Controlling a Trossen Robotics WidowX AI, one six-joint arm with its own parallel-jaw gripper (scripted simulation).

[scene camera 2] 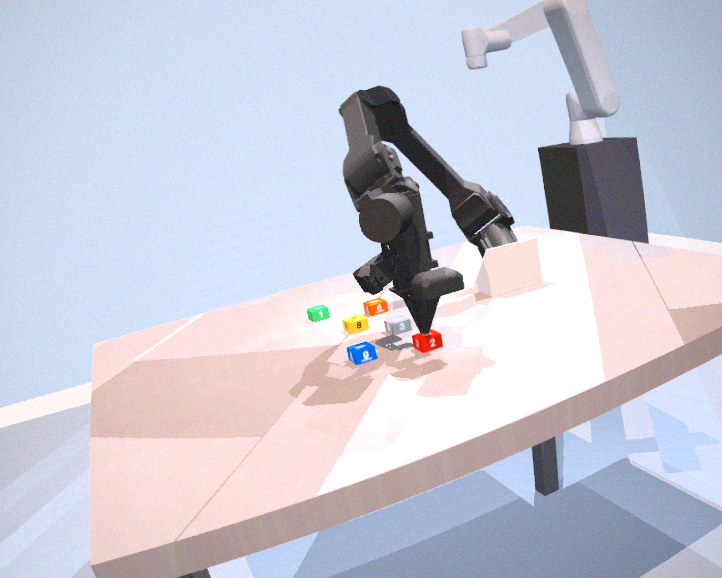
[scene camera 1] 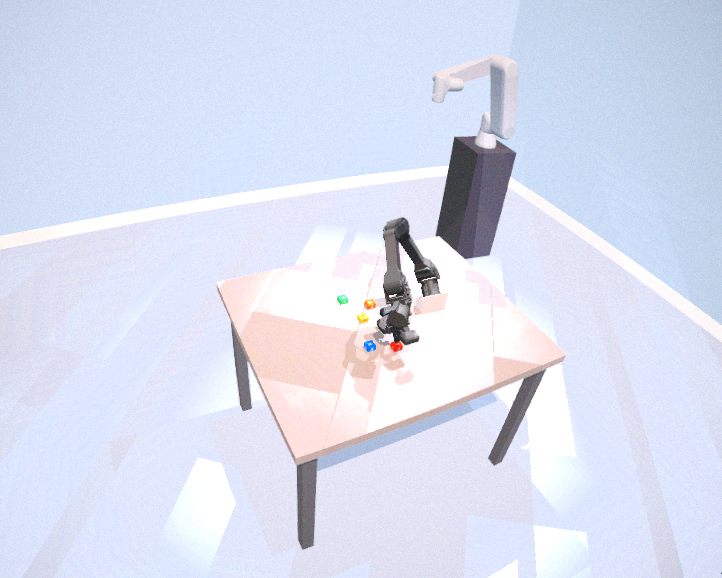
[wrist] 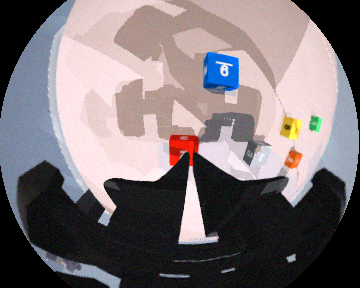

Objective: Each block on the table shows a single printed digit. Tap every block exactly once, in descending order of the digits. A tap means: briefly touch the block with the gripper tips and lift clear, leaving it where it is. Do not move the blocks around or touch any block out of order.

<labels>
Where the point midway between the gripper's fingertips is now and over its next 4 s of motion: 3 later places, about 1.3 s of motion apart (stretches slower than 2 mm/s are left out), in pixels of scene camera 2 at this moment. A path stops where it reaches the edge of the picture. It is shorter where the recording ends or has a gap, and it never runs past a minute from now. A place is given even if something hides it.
The gripper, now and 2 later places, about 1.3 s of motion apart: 424, 333; 321, 254; 320, 308
</labels>
